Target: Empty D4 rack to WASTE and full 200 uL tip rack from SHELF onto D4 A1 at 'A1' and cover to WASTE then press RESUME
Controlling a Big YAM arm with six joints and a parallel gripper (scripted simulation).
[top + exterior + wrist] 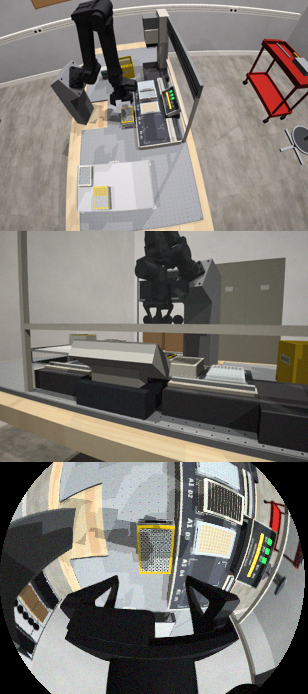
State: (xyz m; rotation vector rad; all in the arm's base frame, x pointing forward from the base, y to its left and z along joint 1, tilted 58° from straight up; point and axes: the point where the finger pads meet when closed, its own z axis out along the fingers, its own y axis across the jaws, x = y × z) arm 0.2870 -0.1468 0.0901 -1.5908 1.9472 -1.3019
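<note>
Now: the black spare nest 180 mm below my hand. Also, from my hand: reservoir (210 mm ahead, 50 mm to the left, 130 mm below); then tan plate (160 mm ahead, 50 mm to the right, 130 mm below); then clear plate (270 mm ahead, 140 mm to the left, 130 mm below).
</note>
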